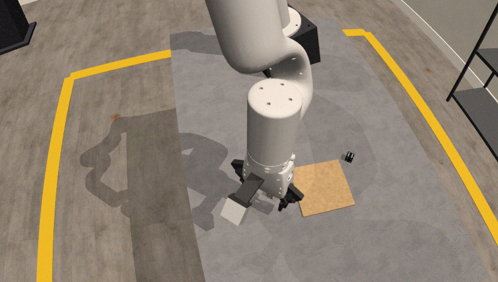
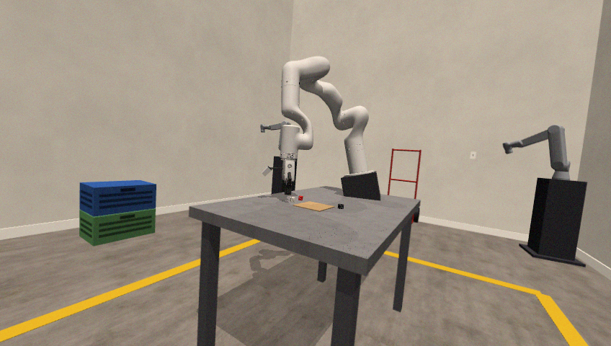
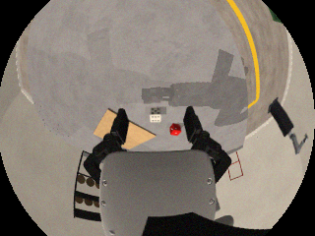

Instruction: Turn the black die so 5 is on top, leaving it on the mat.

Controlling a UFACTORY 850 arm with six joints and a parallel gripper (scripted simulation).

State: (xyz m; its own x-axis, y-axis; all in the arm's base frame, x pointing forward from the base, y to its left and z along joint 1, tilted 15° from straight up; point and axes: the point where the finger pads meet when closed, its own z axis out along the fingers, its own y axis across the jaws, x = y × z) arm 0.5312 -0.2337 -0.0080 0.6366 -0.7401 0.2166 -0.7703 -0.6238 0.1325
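The white die lies 20 mm behind my hand, 30 mm to the left of it and 40 mm below it. From my hand the other things lie so: mat 150 mm to the left, 50 mm below; black die 50 mm behind, 260 mm to the left, 40 mm below; red die 90 mm behind, 40 mm to the left, 40 mm below.
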